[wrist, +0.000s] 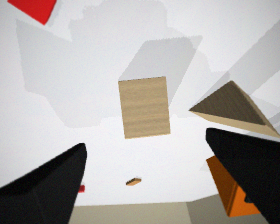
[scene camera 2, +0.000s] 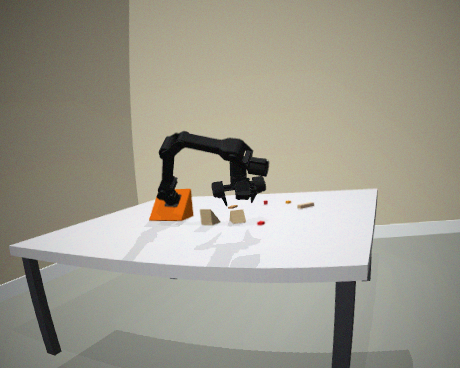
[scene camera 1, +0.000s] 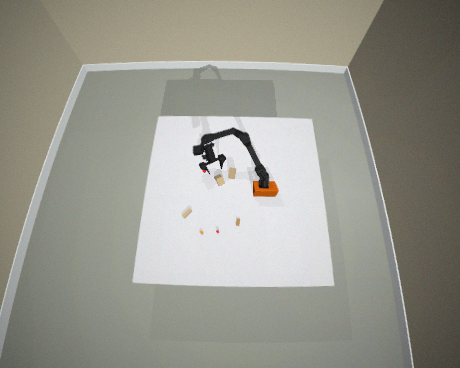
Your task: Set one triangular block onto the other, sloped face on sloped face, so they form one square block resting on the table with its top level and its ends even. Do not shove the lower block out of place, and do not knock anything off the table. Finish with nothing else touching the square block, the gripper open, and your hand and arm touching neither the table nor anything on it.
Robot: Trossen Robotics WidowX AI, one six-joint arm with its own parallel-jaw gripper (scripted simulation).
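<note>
There's a block (wrist: 144, 102) that I can see. As for my gripper (scene camera 2: 239, 204), it's open and holding nothing, and it shows in the wrist view (wrist: 147, 140) as well.
</note>
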